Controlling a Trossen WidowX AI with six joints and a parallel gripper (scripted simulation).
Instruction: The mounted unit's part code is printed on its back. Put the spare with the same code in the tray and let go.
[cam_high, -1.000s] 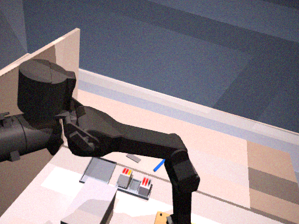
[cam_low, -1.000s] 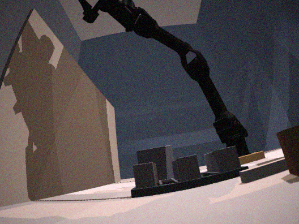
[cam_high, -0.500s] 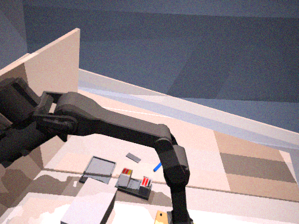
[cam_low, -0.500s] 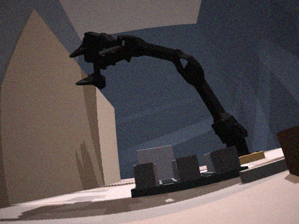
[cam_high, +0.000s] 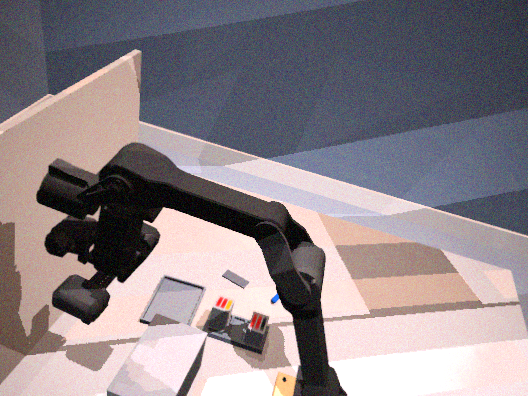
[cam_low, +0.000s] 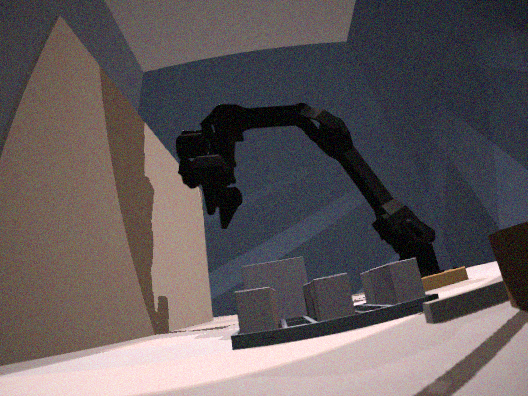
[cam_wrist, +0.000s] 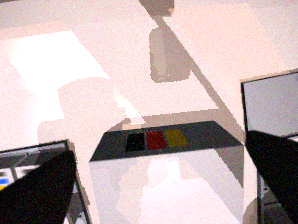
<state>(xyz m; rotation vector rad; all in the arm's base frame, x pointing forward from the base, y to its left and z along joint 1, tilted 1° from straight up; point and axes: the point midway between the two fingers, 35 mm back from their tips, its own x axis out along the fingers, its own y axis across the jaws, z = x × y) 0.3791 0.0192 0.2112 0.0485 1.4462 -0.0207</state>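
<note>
Right now the grey spare block is 160 mm to the left of my gripper tip, 160 mm below it and 80 mm behind it. The rest, counted from my gripper tip: tall beige wall (150 mm ahead, 20 mm to the right, 20 mm above); then large grey box (150 mm below, 100 mm behind); then flat grey tray (200 mm to the right, 200 mm below, 50 mm behind).
</note>
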